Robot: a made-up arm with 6 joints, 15 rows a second.
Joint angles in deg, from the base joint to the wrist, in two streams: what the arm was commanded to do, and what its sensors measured. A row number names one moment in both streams.
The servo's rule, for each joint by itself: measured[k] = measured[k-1] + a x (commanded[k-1-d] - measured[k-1]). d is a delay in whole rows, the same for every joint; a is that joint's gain. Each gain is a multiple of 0.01, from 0.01 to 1. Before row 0 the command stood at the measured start. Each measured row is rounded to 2 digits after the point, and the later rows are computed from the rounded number. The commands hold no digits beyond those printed.
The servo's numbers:
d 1
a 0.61 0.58 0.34 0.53 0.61 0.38
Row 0, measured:
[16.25 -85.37 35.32 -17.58 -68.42 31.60]
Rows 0 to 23, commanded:
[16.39 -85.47 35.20 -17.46 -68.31 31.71]
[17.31 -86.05 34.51 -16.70 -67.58 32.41]
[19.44 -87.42 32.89 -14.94 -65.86 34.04]
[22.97 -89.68 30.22 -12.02 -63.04 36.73]
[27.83 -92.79 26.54 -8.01 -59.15 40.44]
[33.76 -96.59 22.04 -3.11 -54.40 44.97]
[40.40 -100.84 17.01 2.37 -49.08 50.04]
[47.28 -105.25 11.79 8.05 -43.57 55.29]
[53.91 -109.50 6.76 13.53 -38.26 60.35]
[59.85 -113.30 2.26 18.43 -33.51 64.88]
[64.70 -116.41 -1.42 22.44 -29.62 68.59]
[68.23 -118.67 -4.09 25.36 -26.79 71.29]
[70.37 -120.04 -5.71 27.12 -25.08 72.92]
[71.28 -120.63 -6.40 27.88 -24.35 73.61]
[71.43 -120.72 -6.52 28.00 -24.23 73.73]
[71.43 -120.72 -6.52 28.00 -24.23 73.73]
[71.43 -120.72 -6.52 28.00 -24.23 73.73]
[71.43 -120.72 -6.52 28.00 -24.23 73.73]
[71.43 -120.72 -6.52 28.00 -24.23 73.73]
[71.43 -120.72 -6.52 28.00 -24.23 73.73]
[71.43 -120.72 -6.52 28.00 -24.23 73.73]
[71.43 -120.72 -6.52 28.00 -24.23 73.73]
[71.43 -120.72 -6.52 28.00 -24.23 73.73]
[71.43 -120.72 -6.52 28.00 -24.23 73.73]
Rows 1 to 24, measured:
[16.25 -85.37 35.32 -17.58 -68.42 31.60]
[16.34 -85.43 35.28 -17.52 -68.35 31.64]
[16.93 -85.79 35.02 -17.09 -67.88 31.93]
[18.46 -86.74 34.30 -15.95 -66.65 32.73]
[21.21 -88.45 32.91 -13.87 -64.45 34.25]
[25.25 -90.97 30.74 -10.76 -61.22 36.60]
[30.44 -94.23 27.78 -6.71 -57.06 39.78]
[36.52 -98.06 24.12 -1.90 -52.19 43.68]
[43.08 -102.23 19.93 3.37 -46.93 48.09]
[49.69 -106.45 15.45 8.75 -41.64 52.75]
[55.89 -110.42 10.97 13.88 -36.68 57.36]
[61.26 -113.89 6.76 18.42 -32.37 61.63]
[65.51 -116.66 3.07 22.10 -28.97 65.30]
[68.47 -118.62 0.08 24.76 -26.60 68.20]
[70.18 -119.79 -2.12 26.41 -25.23 70.26]
[70.94 -120.33 -3.62 27.25 -24.62 71.58]
[71.24 -120.56 -4.61 27.65 -24.38 72.40]
[71.36 -120.65 -5.26 27.84 -24.29 72.91]
[71.40 -120.69 -5.69 27.92 -24.25 73.22]
[71.42 -120.71 -5.97 27.96 -24.24 73.41]
[71.43 -120.72 -6.16 27.98 -24.23 73.53]
[71.43 -120.72 -6.28 27.99 -24.23 73.61]
[71.43 -120.72 -6.36 28.00 -24.23 73.66]
[71.43 -120.72 -6.41 28.00 -24.23 73.69]

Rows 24 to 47, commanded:
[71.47 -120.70 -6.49 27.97 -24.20 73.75]
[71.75 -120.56 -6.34 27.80 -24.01 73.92]
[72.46 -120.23 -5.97 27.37 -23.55 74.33]
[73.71 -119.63 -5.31 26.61 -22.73 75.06]
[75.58 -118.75 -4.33 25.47 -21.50 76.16]
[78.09 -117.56 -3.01 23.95 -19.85 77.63]
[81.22 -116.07 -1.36 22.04 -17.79 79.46]
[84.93 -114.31 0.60 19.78 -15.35 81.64]
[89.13 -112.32 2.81 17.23 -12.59 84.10]
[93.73 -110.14 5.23 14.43 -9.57 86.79]
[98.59 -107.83 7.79 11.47 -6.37 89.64]
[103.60 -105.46 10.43 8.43 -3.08 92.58]
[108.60 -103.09 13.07 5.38 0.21 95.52]
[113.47 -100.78 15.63 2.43 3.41 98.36]
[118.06 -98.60 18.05 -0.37 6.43 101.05]
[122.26 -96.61 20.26 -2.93 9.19 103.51]
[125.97 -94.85 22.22 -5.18 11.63 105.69]
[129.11 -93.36 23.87 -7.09 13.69 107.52]
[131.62 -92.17 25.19 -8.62 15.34 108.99]
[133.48 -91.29 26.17 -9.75 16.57 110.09]
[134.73 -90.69 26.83 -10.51 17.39 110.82]
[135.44 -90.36 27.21 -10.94 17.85 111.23]
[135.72 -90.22 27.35 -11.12 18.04 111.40]
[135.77 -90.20 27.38 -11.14 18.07 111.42]
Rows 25 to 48, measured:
[71.43 -120.72 -6.45 28.00 -24.23 73.71]
[71.45 -120.71 -6.46 27.98 -24.21 73.73]
[71.63 -120.62 -6.42 27.88 -24.09 73.80]
[72.14 -120.39 -6.27 27.61 -23.76 74.00]
[73.10 -119.95 -5.94 27.08 -23.13 74.40]
[74.61 -119.25 -5.39 26.23 -22.14 75.07]
[76.73 -118.27 -4.58 25.02 -20.74 76.04]
[79.47 -116.99 -3.49 23.44 -18.94 77.34]
[82.80 -115.44 -2.10 21.50 -16.75 78.97]
[86.66 -113.63 -0.43 19.24 -14.21 80.92]
[90.97 -111.61 1.49 16.69 -11.38 83.15]
[95.62 -109.42 3.63 13.92 -8.32 85.62]
[100.49 -107.12 5.94 11.01 -5.12 88.26]
[105.44 -104.78 8.36 8.03 -1.87 91.02]
[110.34 -102.46 10.83 5.06 1.35 93.81]
[115.05 -100.22 13.28 2.18 4.45 96.56]
[119.45 -98.13 15.65 -0.53 7.34 99.20]
[123.43 -96.23 17.88 -2.99 9.96 101.67]
[126.89 -94.57 19.92 -5.16 12.24 103.89]
[129.78 -93.18 21.71 -6.99 14.13 105.83]
[132.04 -92.08 23.23 -8.45 15.62 107.45]
[133.68 -91.27 24.45 -9.54 16.70 108.73]
[134.75 -90.74 25.39 -10.28 17.40 109.68]
[135.34 -90.44 26.06 -10.73 17.79 110.33]

